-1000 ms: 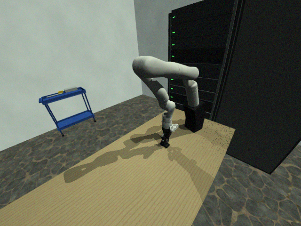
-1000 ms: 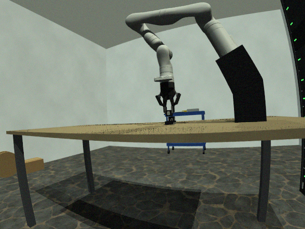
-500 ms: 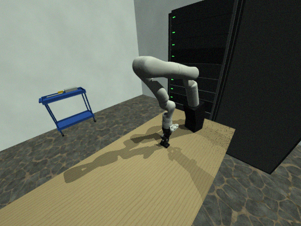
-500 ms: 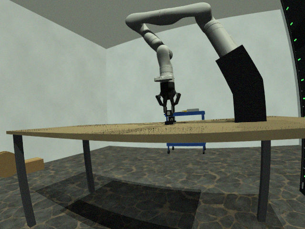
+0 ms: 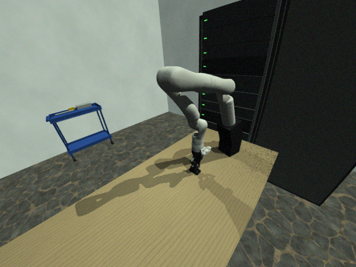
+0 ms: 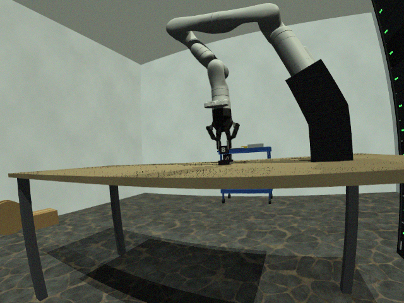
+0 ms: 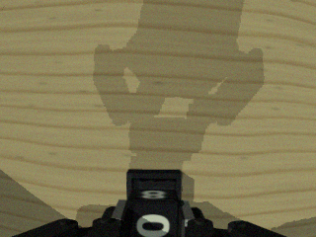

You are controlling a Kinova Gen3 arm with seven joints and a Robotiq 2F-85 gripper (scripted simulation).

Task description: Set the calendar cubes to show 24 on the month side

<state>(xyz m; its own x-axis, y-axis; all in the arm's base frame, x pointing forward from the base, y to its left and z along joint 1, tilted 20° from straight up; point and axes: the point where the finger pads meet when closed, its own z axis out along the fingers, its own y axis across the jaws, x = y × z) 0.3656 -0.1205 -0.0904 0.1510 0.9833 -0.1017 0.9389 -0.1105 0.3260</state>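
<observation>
My gripper is now 50 mm above the black date cube, 30 mm to the left of it and 10 mm past it. The rest, counted from my hand: black tray 60 mm below, 20 mm to the right; then black cube 20 mm below.
</observation>
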